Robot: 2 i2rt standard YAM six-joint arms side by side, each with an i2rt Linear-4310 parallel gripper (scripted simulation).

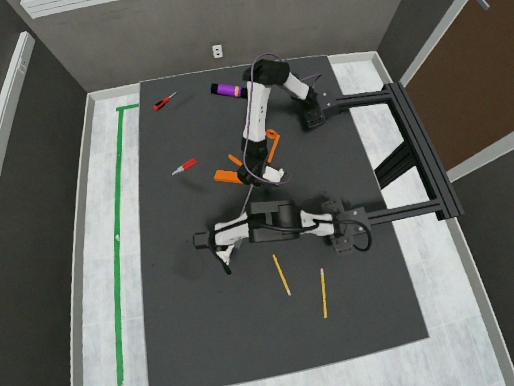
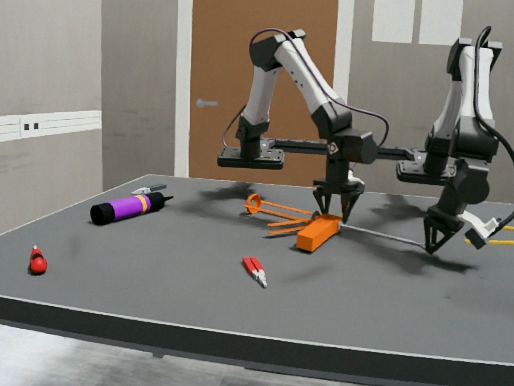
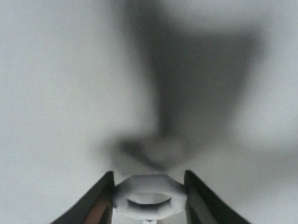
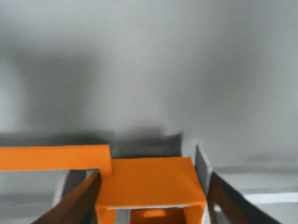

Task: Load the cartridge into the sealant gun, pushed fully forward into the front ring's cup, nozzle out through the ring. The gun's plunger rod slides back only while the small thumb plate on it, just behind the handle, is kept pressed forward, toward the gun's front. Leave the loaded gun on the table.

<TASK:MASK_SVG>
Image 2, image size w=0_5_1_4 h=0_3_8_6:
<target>my right gripper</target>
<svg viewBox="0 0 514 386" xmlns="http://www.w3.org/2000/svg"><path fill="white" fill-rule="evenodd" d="M327 158L325 177L313 180L313 186L319 186L316 190L313 190L313 195L322 214L328 214L332 194L341 195L342 217L345 223L348 221L351 210L360 196L360 192L353 191L353 187L360 188L361 183L364 185L364 182L359 178L352 177L352 172L349 170L350 162L336 160L334 164L331 159Z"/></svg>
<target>orange sealant gun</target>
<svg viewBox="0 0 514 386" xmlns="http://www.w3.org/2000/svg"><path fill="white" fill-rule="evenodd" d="M243 206L252 214L257 213L259 210L296 220L268 224L269 226L306 221L307 226L267 233L274 234L304 229L297 234L296 247L311 252L332 234L343 230L342 228L419 246L426 250L426 243L422 244L348 226L347 222L344 223L343 217L327 213L320 215L319 211L310 213L264 202L256 194L251 195L247 200L247 204ZM261 203L309 214L311 218L300 219L260 209Z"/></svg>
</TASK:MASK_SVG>
